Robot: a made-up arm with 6 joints.
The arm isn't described. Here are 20 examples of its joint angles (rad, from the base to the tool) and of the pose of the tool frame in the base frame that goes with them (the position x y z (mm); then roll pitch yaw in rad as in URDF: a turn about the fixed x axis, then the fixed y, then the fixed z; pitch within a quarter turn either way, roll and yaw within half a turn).
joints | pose
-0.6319 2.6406 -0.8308 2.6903 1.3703 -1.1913 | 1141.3 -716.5 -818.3 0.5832 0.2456 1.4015
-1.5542 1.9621 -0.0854 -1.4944 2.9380 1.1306 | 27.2 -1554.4 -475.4 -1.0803 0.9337 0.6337
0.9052 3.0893 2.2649 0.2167 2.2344 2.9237 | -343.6 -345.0 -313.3 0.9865 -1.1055 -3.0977
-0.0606 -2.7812 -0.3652 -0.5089 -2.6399 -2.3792 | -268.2 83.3 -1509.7 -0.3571 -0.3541 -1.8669
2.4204 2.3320 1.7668 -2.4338 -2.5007 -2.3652 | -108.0 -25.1 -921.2 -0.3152 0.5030 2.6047
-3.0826 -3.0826 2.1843 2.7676 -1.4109 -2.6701 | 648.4 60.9 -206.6 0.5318 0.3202 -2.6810
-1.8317 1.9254 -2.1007 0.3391 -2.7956 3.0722 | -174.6 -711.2 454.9 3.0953 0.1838 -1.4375
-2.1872 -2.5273 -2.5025 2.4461 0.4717 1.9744 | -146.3 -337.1 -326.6 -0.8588 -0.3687 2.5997
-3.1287 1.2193 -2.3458 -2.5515 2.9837 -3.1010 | -265.3 -22.0 717.3 -2.4227 0.7658 0.8095
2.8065 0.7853 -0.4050 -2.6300 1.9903 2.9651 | -800.7 316.5 1557.3 1.8019 -1.2020 1.4849
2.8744 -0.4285 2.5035 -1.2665 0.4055 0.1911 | -430.3 143.6 488.5 -2.1648 0.2098 0.6974
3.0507 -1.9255 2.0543 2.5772 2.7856 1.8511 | 846.8 -137.2 474.4 2.7098 -0.1909 0.6647
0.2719 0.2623 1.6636 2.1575 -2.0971 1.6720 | 932.3 180.4 698.1 2.0901 -0.9855 -0.8974
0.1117 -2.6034 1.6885 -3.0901 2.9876 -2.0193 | -1056.4 -87.8 -315.3 2.4474 0.3419 2.0540
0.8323 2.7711 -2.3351 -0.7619 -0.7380 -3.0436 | 386.8 575.7 105.5 0.3579 0.3613 -2.7959
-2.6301 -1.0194 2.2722 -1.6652 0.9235 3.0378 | -100.7 44.1 911.7 1.3065 -0.0965 -1.9989
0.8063 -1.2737 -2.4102 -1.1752 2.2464 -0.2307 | -339.9 -465.1 -281.3 -0.6385 -1.0772 2.3990
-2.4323 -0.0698 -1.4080 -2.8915 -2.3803 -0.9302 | 637.8 471.8 1232.5 0.9030 -0.2611 -0.4459
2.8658 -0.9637 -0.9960 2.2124 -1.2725 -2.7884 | 1606.8 -368.0 395.2 0.8881 -0.8468 2.8448
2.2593 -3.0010 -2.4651 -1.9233 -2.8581 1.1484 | -300.5 253.1 -379.3 -2.8295 0.7007 2.3306
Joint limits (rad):
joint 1: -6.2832..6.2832
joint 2: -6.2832..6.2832
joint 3: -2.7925..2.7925
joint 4: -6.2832..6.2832
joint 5: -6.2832..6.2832
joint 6: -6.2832..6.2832
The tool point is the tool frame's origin. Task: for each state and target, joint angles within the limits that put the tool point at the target. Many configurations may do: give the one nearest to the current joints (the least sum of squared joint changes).
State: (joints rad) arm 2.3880 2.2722 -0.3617 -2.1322 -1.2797 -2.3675
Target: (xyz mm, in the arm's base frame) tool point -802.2 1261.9 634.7
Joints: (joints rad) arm 2.0274 1.7426 -1.1578 -2.0297 -1.3625 -2.3675
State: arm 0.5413 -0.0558 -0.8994 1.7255 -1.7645 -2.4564
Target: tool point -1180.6 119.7 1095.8
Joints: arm -0.1975 -0.3968 -1.0706 1.7075 -1.7706 -2.4564
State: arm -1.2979 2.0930 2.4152 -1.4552 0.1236 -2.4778
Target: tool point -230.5 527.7 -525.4
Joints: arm -1.1399 2.7283 2.2376 -1.4594 0.1391 -2.4778
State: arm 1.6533 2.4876 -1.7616 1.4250 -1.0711 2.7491
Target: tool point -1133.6 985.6 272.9
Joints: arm 2.4828 2.1037 -1.2964 1.4760 -0.8972 2.7491
